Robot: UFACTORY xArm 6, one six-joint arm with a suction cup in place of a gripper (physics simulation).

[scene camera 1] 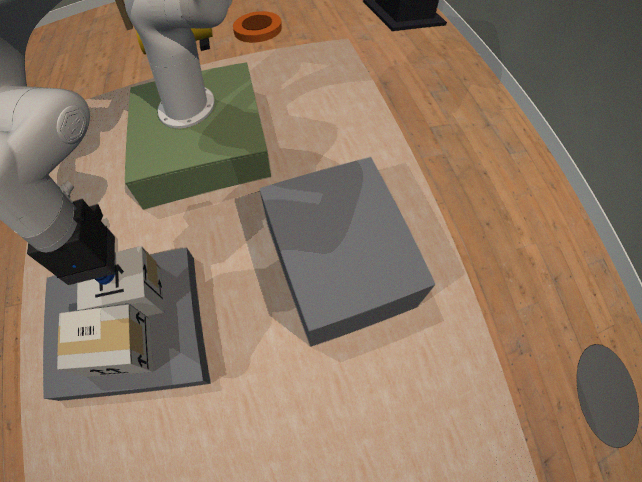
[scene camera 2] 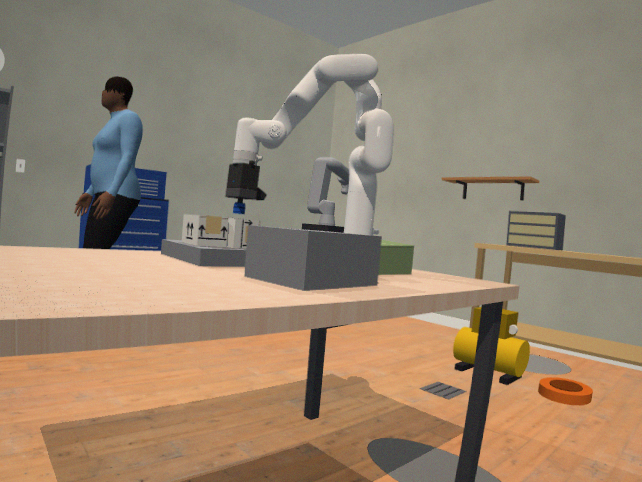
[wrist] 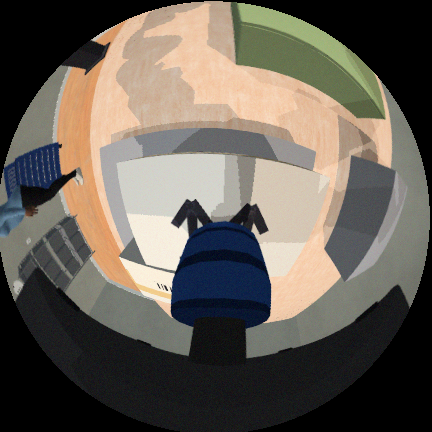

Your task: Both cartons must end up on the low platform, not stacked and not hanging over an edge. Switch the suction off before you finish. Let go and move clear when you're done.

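Places are measured from the arm's base along level axes (x ahead, y left, z up), in metres.
Pixels of known places: hand, its tool point: point(scene camera 2: 238, 213) point(wrist: 222, 253); arm's base, origin of its link: point(scene camera 1: 186, 107).
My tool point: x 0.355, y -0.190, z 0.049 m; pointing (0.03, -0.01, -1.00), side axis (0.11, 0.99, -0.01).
Note:
Ahead of a thing's pixels: the offset from my tool point to its middle.
The carton under the cup @(dx +0.000, dy -0.002, dz -0.059 m) point(scene camera 1: 132, 259) point(scene camera 2: 235, 233) point(wrist: 175, 185) stands upright on the low grey platform @(dx +0.041, dy -0.051, dz -0.126 m) point(scene camera 1: 178, 332) point(scene camera 2: 222, 257) point(wrist: 215, 140). The carton with the barcode label @(dx +0.088, dy -0.049, dz -0.058 m) point(scene camera 1: 95, 357) point(scene camera 2: 207, 236) point(wrist: 135, 272) stands beside it on the same platform, close by. They are not stacked, and neither visibly hangs over an edge. My blue suction cup point(scene camera 1: 105, 279) point(scene camera 2: 239, 208) point(wrist: 220, 270) is a little above the first carton's top, apart from it and holding nothing. Part of that top is hidden by the cup and its black mount.
A taller grey block @(dx +0.055, dy +0.377, dz -0.090 m) point(scene camera 1: 347, 233) point(scene camera 2: 311, 254) point(wrist: 365, 215) stands to the right of the low platform in scene camera 1. The green base point(scene camera 1: 197, 150) point(scene camera 2: 396, 258) point(wrist: 300, 75) of the arm is behind. A person point(scene camera 2: 116, 150) stands beyond the table.

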